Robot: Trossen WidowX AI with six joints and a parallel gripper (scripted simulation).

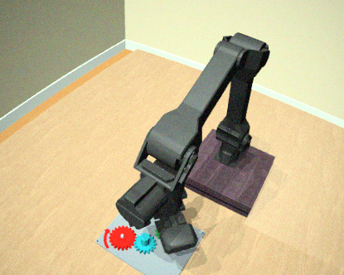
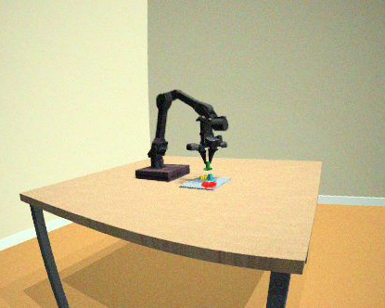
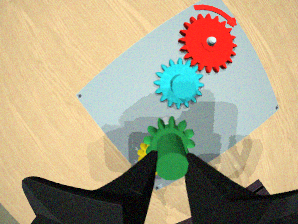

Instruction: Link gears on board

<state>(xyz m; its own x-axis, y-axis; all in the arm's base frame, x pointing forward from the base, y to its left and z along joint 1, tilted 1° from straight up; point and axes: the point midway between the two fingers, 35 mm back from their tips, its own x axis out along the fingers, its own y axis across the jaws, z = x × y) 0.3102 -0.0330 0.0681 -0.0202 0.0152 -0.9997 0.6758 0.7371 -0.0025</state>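
My gripper tip is 6 cm above the teal gear, 4 cm to the left of it and 3 cm short of it. From my gripper tip the other things lie so: yellow gear (7 cm below, 3 cm to the left, 3 cm behind); green gear (1 cm below); red gear (9 cm to the right, 7 cm below, 4 cm ahead).
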